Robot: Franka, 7 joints.
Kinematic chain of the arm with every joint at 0, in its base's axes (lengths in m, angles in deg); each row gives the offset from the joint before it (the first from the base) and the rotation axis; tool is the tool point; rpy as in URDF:
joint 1: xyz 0 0 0.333 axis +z
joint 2: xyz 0 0 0 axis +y
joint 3: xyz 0 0 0.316 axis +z
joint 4: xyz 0.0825 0 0 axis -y
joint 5: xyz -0.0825 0 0.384 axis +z
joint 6: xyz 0 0 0 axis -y
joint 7: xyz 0.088 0 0 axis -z
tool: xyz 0 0 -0.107 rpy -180 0 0
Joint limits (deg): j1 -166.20..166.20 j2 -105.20..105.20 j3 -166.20..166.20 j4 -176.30..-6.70 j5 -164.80..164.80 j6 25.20..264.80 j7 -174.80..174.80
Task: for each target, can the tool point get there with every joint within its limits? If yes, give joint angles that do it. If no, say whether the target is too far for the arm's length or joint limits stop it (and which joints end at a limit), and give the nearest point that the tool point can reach.
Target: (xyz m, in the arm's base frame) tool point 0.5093 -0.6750 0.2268
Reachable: yes | joints -47.57 76.44 -13.64 -34.84 65.81 143.46 -109.69
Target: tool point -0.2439 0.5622 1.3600
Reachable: no: too far | nearest point -0.1750 0.4033 1.0697 | short by 0.338 m
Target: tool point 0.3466 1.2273 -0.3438
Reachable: no: too far | nearest point 0.2060 0.7293 -0.0692 | short by 0.586 m
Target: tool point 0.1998 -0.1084 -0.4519
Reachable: no: joint limits stop it (at a limit: joint 2) | nearest point 0.2072 -0.1124 -0.3586 | short by 0.094 m
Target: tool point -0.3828 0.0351 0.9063
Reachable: yes | joints 102.60 43.05 137.36 -60.50 -28.51 69.82 -31.53
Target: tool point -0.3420 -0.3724 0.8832
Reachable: yes | joints 110.96 -36.82 61.76 -57.02 47.64 86.76 32.84
